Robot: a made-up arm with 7 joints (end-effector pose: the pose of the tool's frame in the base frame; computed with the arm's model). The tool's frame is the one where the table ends.
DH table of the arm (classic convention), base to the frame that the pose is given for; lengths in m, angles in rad. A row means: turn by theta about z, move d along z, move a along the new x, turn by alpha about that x. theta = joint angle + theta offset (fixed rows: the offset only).
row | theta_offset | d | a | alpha
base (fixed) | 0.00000 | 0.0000 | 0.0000 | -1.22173
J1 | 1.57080 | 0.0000 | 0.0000 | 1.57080
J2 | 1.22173 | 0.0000 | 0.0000 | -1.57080
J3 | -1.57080 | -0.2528 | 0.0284 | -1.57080
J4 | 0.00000 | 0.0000 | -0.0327 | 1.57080
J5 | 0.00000 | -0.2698 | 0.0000 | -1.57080
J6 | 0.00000 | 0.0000 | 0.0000 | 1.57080
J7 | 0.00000 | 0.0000 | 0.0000 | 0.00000
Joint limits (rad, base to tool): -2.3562..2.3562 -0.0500..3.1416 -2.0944..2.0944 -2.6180..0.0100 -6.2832..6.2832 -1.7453..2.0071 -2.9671..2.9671
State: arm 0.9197 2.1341 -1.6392 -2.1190 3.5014 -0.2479 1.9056
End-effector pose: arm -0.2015 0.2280 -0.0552 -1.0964 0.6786 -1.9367
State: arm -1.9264 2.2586 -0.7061 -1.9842 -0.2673 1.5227 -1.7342
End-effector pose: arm 0.0348 0.1285 0.3098 2.1105 0.8925 0.1222
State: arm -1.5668 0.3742 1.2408 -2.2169 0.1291 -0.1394 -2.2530
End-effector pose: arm 0.1105 0.2079 0.1661 2.2784 -0.7155 1.4257
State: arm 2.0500 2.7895 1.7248 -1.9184 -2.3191 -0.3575 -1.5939
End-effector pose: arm 0.3165 -0.0529 -0.1404 -0.7455 -0.5233 -0.0019
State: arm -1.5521 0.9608 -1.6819 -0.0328 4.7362 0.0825 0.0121
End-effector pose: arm 0.4311 0.2820 0.0935 2.1666 1.0615 -1.8773
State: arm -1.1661 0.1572 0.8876 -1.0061 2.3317 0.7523 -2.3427
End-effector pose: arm 0.4752 0.1082 -0.0027 -0.2381 -2.6967 0.1238
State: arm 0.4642 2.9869 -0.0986 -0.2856 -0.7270 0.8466 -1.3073
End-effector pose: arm 0.2677 0.1149 0.4380 -1.3266 -2.4237 -0.4171
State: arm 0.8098 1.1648 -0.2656 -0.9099 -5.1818 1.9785 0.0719
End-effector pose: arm -0.1038 0.4013 -0.2730 0.1871 1.6767 0.8324
